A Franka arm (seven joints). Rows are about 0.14 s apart.
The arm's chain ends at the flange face. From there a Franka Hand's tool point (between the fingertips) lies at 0.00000 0.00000 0.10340 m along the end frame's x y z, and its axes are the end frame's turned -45 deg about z.
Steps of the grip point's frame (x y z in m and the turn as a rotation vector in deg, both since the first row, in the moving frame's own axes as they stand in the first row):
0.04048 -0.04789 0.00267 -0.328 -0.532 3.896
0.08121 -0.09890 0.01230 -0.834 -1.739 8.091
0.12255 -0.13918 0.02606 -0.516 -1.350 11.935
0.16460 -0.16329 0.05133 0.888 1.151 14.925
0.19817 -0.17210 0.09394 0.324 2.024 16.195
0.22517 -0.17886 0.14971 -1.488 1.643 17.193
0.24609 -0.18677 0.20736 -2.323 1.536 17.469
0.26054 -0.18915 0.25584 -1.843 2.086 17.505
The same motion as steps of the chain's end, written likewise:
-0.00494 -0.06357 0.00268 -0.608 -0.144 3.896
-0.01113 -0.13055 0.01236 -1.819 -0.640 8.091
-0.01046 -0.18732 0.02609 -1.319 -0.590 11.935
0.00026 -0.22932 0.05136 1.442 0.186 14.925
0.01587 -0.25917 0.09401 1.660 1.202 16.195
0.02878 -0.28609 0.14979 0.110 2.214 17.193
0.03725 -0.30781 0.20748 -0.556 2.729 17.469
0.04550 -0.31843 0.25596 0.172 2.778 17.505

